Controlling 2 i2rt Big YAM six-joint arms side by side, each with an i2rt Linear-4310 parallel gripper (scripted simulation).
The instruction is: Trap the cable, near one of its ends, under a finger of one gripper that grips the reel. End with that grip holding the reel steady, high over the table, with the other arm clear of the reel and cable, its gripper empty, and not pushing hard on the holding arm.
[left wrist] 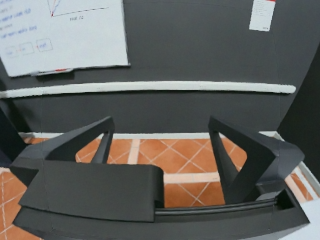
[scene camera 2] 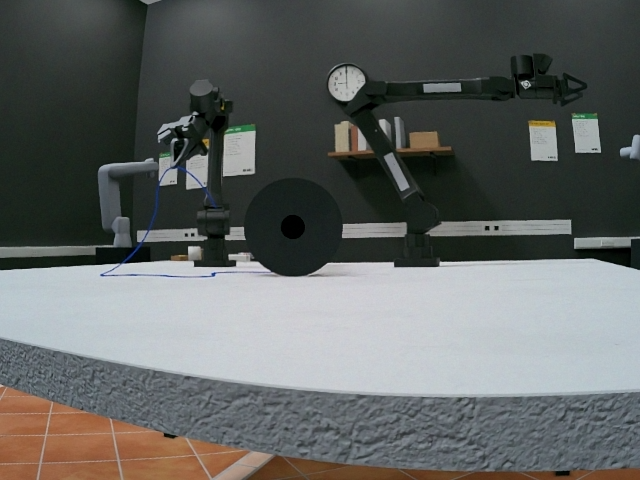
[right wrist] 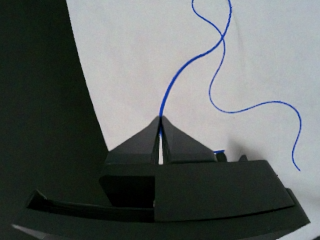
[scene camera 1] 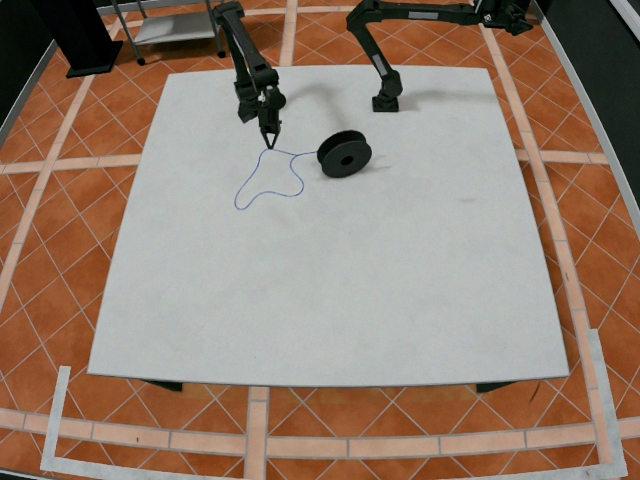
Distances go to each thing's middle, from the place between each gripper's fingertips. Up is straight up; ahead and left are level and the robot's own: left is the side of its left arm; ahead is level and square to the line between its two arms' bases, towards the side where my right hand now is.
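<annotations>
From my left hand (scene camera 2: 584,90), I find the black reel (scene camera 2: 293,227) 73 cm to the right, 37 cm ahead and 39 cm below.
My right hand (scene camera 2: 172,168), meanwhile, is 26 cm to the right of the black reel and 8 cm past it, and it sits 15 cm above it.
</annotations>
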